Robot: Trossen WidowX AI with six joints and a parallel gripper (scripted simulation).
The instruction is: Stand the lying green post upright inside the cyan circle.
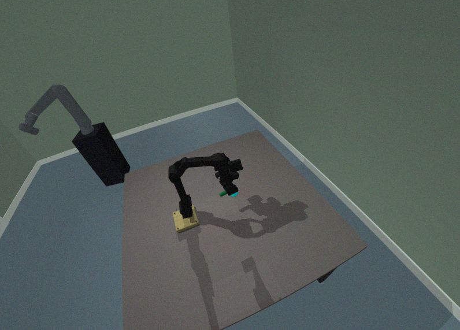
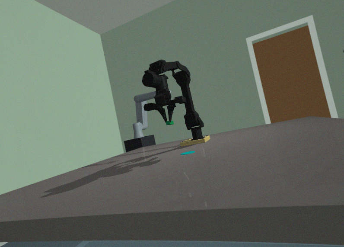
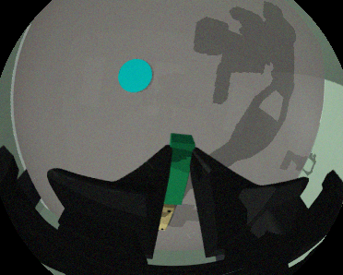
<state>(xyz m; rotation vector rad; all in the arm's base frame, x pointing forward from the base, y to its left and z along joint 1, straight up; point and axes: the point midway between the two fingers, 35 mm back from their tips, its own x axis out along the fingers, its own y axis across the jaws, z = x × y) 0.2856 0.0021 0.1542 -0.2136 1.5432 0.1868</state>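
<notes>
My gripper tip is 14 cm above the cyan circle, 8 cm to the right of it and 4 cm short of it. Also, from my gripper tip: green post (2 cm behind, 1 cm to the right).
</notes>
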